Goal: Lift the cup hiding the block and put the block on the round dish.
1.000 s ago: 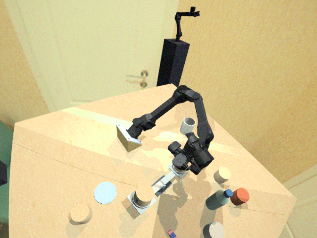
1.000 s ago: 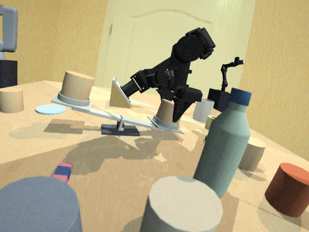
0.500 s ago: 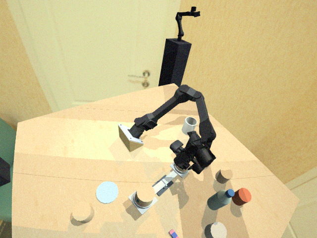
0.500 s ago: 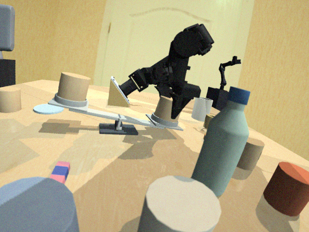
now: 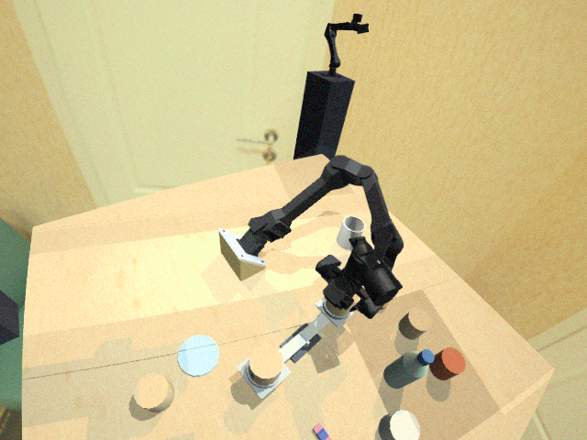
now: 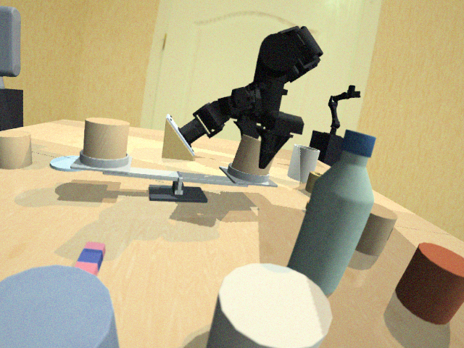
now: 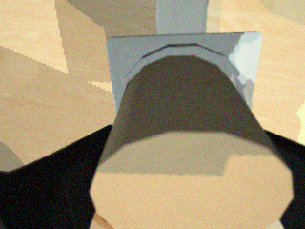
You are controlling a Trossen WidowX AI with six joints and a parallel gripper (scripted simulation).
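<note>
Right now my gripper tip is 13 cm to the left of the small balance, 5 cm above it and 2 cm short of it. From my gripper tip the other things lie so: red cylinder: 33 cm ahead, 14 cm to the left, 3 cm below; teal bottle: 23 cm ahead, 4 cm above, 1 cm to the left; teal block: 1 cm below.
</note>
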